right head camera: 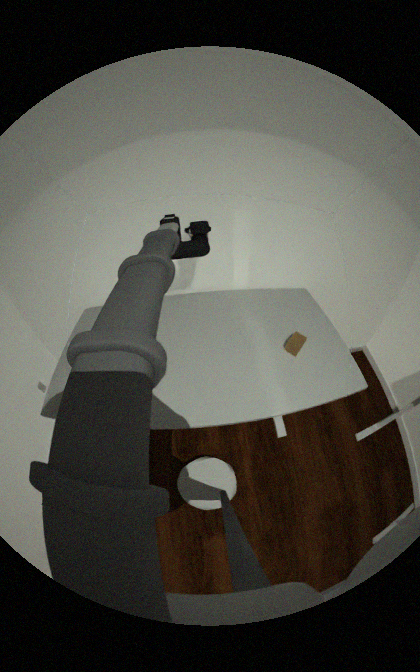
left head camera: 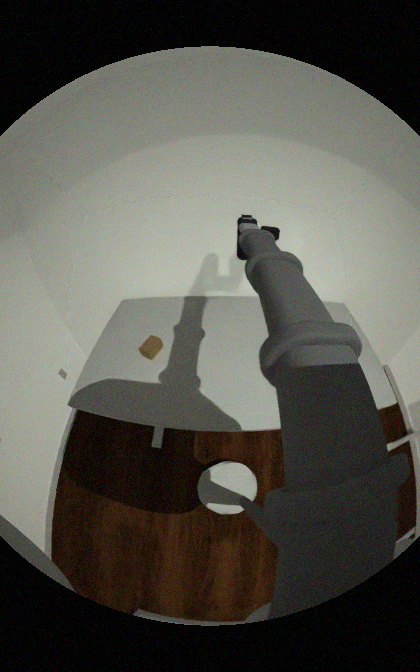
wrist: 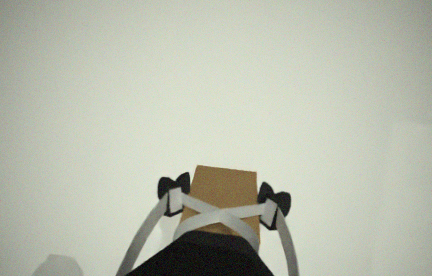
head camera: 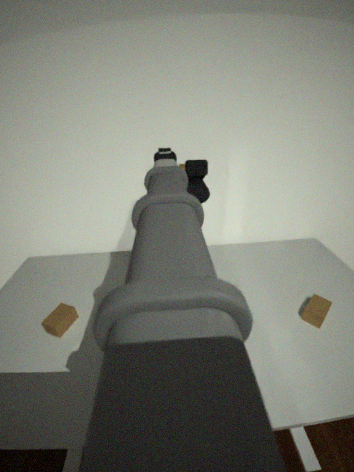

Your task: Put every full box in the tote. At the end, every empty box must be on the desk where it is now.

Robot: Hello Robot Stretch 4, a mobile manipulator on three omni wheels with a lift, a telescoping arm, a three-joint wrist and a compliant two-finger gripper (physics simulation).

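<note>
My gripper [wrist: 223, 191] is shut on a brown box [wrist: 225, 187], one fingertip on each side of it. The wall is behind the box in the wrist view. In the head camera view a small part of the held box [head camera: 182, 167] shows beside the dark wrist; the arm hides the rest. A second brown box [head camera: 60, 320] [left head camera: 151, 347] lies on the left part of the desk [head camera: 260, 280] [left head camera: 235, 350] [right head camera: 225, 345]. A third brown box [head camera: 316, 311] [right head camera: 295, 344] lies on the right part. Which boxes are full cannot be told. The tote does not show clearly in any view.
The arm [head camera: 170, 240] [left head camera: 285, 295] [right head camera: 132, 300] reaches out over the desk, with a pale wall [head camera: 260, 125] behind. A white disc [left head camera: 235, 475] [right head camera: 215, 470] is on the brown wooden floor [left head camera: 125, 550] [right head camera: 300, 475] in front of the desk.
</note>
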